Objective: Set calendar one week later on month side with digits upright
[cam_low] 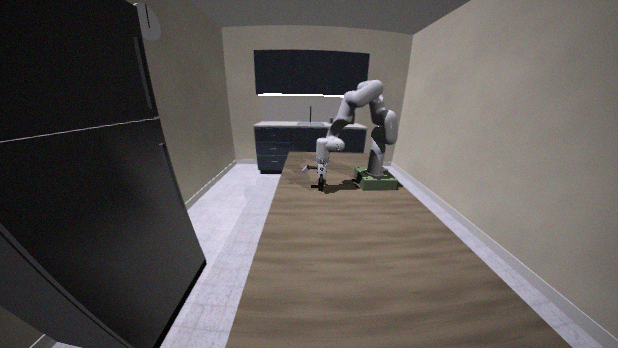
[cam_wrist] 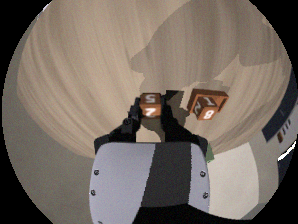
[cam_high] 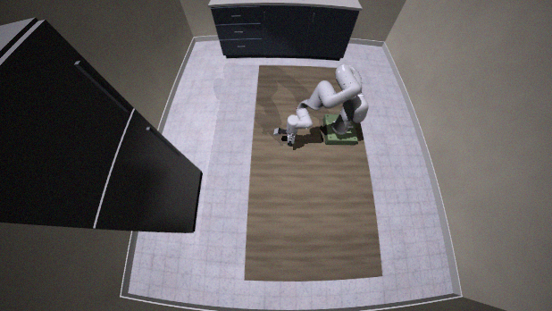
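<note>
The calendar cube is 20 mm below my hand. The rest, counted from my hand: calendar tray: 100 mm to the right, 30 mm below, 20 mm behind.
</note>
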